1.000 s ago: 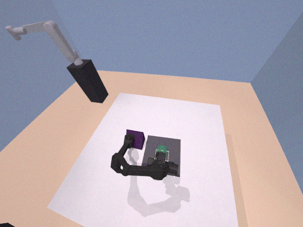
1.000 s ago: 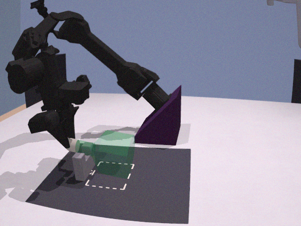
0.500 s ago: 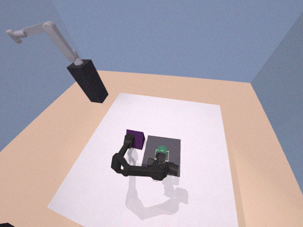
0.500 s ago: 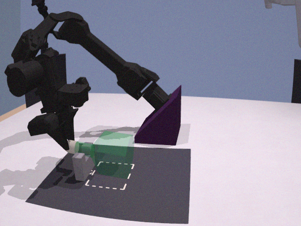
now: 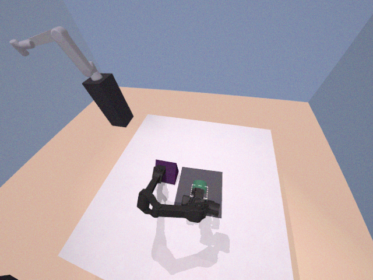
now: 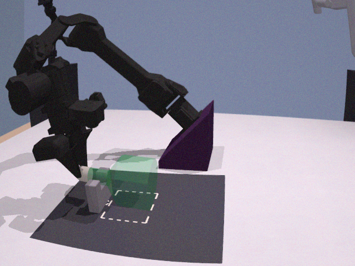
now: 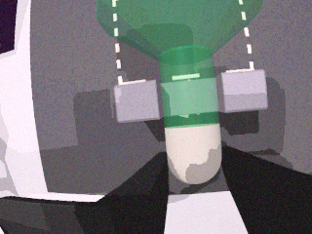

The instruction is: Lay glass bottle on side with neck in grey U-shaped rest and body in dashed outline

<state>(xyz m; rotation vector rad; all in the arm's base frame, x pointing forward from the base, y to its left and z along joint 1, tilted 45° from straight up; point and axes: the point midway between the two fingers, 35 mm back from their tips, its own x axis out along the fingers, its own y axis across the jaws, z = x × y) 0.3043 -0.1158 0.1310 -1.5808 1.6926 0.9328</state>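
Now: the green glass bottle 50 mm to the left of my gripper tip. Also, from my gripper tip: dark mat: 110 mm to the left, 60 mm below.
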